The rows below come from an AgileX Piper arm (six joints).
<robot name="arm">
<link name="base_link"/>
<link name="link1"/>
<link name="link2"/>
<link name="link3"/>
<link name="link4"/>
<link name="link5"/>
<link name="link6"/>
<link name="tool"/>
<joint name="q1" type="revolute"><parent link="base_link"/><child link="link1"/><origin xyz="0 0 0.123"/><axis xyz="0 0 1"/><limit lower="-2.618" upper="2.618"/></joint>
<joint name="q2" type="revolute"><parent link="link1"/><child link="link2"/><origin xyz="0 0 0" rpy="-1.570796 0 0"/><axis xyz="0 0 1"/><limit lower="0" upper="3.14"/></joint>
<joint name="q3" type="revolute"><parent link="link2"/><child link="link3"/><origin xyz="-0.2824 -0.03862 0"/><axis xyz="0 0 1"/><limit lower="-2.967" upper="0"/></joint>
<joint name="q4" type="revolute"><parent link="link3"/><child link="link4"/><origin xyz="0.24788 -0.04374 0" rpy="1.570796 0 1.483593"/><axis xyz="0 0 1"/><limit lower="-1.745" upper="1.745"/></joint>
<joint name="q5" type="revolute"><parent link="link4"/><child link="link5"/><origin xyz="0 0 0" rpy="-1.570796 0 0"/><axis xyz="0 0 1"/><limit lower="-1.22" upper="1.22"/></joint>
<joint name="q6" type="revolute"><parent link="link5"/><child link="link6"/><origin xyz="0 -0.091 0" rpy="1.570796 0 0"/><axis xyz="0 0 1"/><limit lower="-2.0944" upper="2.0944"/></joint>
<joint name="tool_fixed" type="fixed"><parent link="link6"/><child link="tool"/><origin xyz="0 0 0"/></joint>
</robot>
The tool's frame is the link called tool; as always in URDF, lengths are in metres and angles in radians.
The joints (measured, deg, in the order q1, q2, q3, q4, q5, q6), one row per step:
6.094 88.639 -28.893 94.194 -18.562 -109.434
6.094 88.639 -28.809 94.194 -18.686 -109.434
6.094 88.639 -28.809 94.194 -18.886 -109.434
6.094 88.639 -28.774 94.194 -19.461 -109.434
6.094 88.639 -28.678 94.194 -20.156 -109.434
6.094 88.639 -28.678 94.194 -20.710 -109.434
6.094 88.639 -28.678 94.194 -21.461 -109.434
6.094 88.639 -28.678 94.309 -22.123 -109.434
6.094 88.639 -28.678 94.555 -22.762 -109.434
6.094 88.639 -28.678 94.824 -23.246 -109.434
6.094 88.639 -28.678 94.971 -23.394 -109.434
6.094 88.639 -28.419 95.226 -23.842 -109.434
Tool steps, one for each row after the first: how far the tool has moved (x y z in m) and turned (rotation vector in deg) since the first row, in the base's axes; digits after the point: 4 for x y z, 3 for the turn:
-0.0004 -0.0002 -0.0003 -0.110 0.082 -0.071
-0.0005 -0.0005 -0.0002 -0.274 0.079 -0.186
-0.0007 -0.0014 -0.0001 -0.748 0.106 -0.517
-0.0014 -0.0025 -0.0002 -1.328 0.192 -0.915
-0.0015 -0.0034 0.0000 -1.781 0.184 -1.233
-0.0017 -0.0045 0.0003 -2.396 0.174 -1.664
-0.0019 -0.0055 0.0006 -2.873 0.175 -2.138
-0.0022 -0.0065 0.0007 -3.255 0.191 -2.706
-0.0025 -0.0072 0.0009 -3.498 0.213 -3.203
-0.0026 -0.0074 0.0009 -3.536 0.227 -3.408
-0.0041 -0.0082 0.0001 -3.793 0.507 -3.864

